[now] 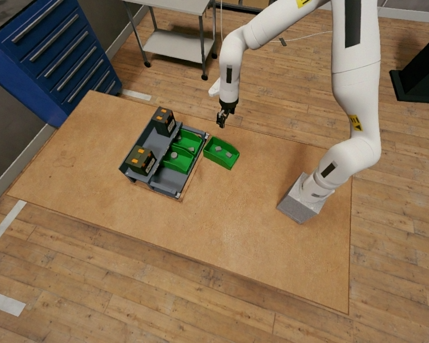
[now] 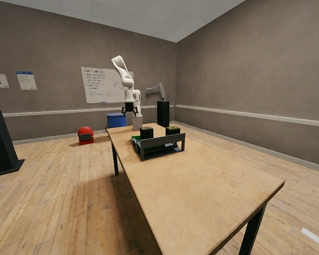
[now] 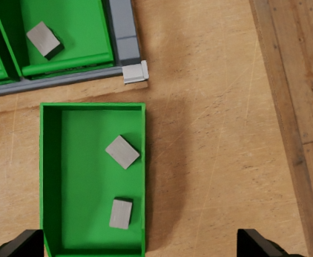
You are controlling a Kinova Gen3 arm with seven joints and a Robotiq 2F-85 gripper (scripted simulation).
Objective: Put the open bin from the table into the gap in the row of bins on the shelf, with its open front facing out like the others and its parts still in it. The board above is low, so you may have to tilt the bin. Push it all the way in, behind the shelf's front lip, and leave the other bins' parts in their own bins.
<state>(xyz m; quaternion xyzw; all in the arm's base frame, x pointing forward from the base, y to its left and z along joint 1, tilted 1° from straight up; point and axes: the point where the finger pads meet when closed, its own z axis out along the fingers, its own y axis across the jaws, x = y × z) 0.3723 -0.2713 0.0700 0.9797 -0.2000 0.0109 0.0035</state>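
Right now the grey part is 40 mm ahead of my hand, 10 mm to the left of it and 250 mm below it. From my hand the other things lie so: grey shelf (280 mm ahead, 110 mm to the left, 190 mm below).
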